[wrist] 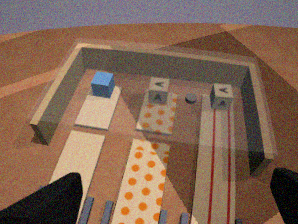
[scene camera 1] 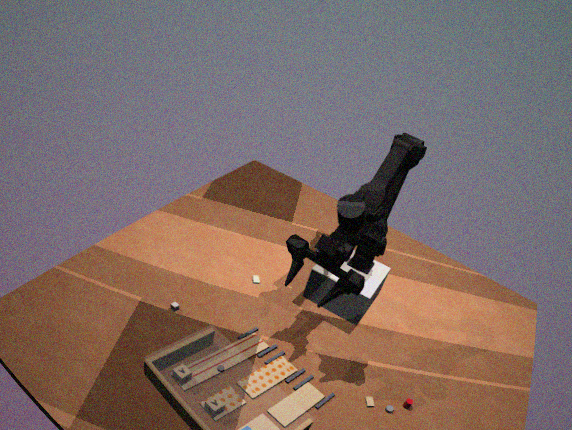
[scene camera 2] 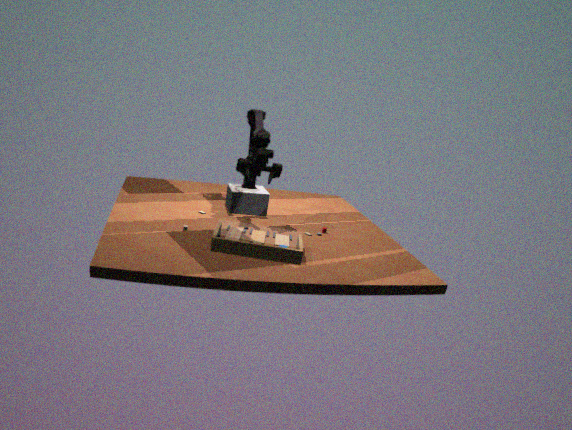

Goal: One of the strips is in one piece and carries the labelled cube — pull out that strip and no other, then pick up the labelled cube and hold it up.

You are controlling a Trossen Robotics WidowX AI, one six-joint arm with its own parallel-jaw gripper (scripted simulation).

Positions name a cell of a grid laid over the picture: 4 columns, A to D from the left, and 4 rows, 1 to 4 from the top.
The gripper shows in the wrist view (C4), in scene camera 1 (C3) and in scene camera 2 (B2).
